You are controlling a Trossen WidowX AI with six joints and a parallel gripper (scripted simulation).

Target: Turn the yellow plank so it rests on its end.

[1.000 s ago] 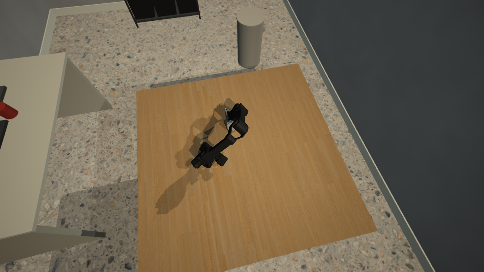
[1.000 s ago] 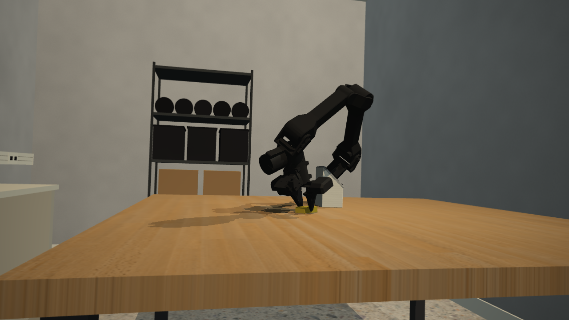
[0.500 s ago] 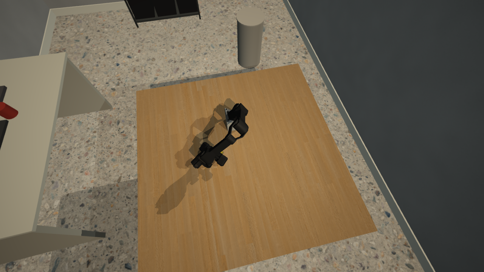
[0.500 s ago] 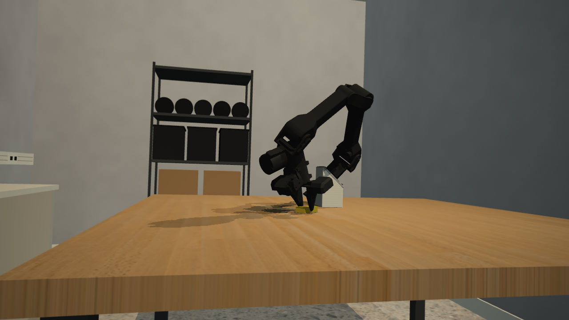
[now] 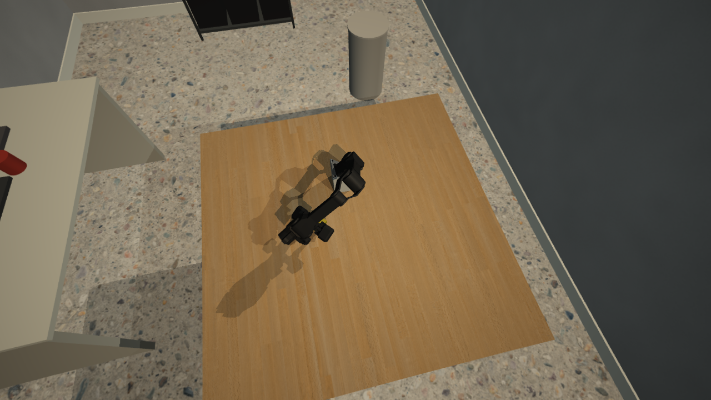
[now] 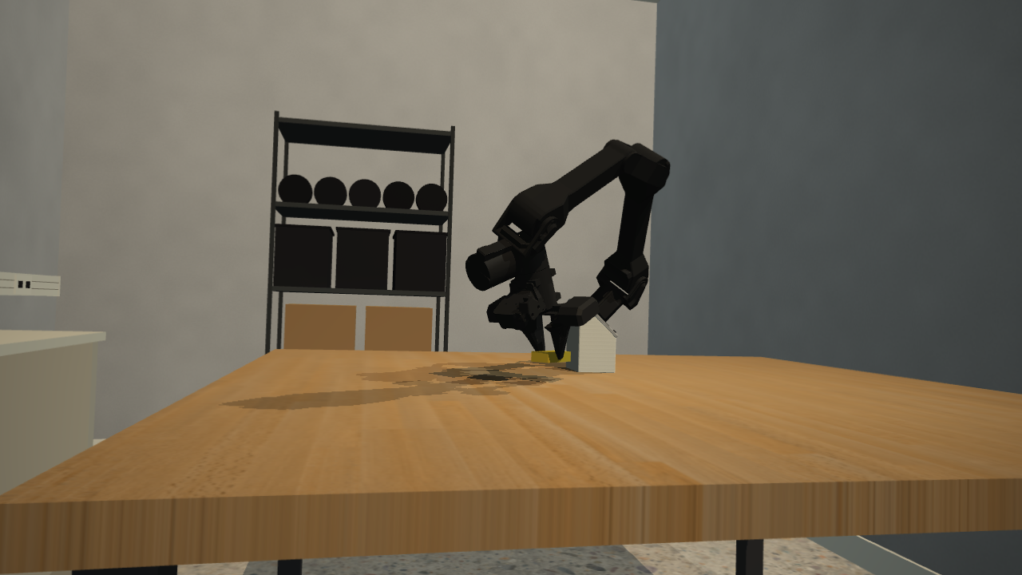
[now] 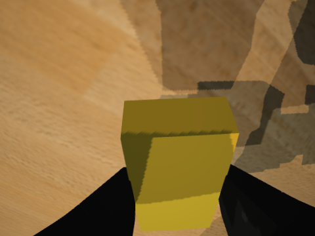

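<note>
Right now my hand is 3 cm above the yellow plank, 1 cm to the right of it and 1 cm past it.
</note>
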